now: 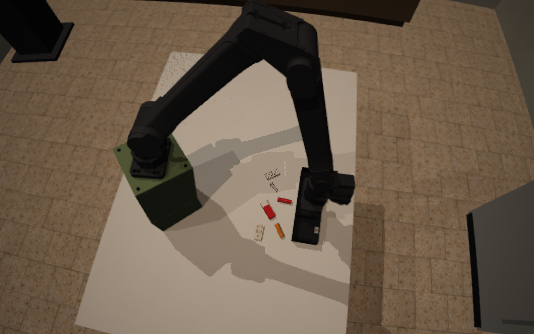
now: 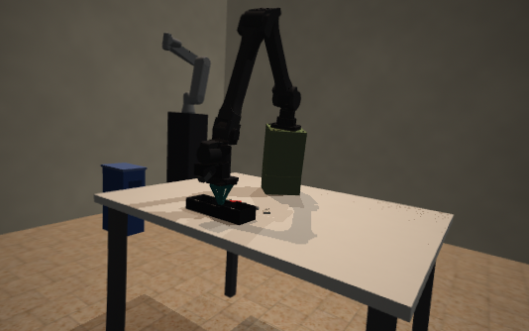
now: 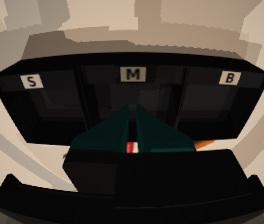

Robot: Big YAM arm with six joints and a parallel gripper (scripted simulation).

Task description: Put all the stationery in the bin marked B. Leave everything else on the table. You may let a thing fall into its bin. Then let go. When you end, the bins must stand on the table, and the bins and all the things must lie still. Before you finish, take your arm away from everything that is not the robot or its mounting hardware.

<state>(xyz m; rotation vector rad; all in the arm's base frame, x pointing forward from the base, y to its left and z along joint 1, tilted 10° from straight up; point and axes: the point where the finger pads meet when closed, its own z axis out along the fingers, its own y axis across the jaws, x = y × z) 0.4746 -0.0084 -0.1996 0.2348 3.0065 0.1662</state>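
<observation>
The row of bins is 2 cm below my hand. Also, from my hand: red block: 14 cm behind, 1 cm to the right, 3 cm below; metal clip: 12 cm behind, 7 cm to the left, 3 cm below; orange stick: 10 cm behind, 9 cm to the right, 3 cm below.
</observation>
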